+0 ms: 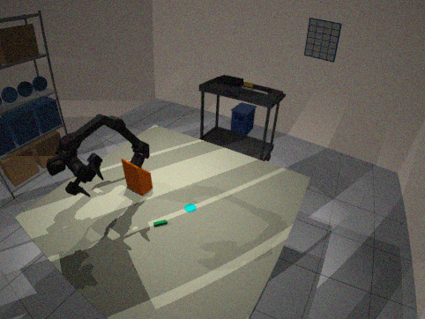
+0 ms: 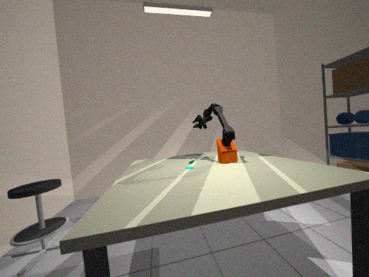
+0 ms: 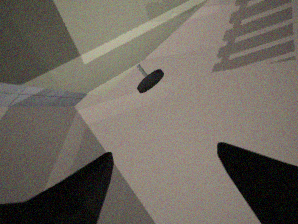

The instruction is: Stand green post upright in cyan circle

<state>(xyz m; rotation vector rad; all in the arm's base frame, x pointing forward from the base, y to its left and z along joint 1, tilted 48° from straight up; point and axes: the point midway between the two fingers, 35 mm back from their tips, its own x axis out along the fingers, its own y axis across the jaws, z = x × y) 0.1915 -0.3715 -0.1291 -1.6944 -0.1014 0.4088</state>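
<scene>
Now: gripper tip 34 cm above the green post, 23 cm to the right of it and 7 cm short of it. From my gripper tip the other things lie so: cyan circle (41 cm to the left, 35 cm below, 12 cm ahead).
</scene>
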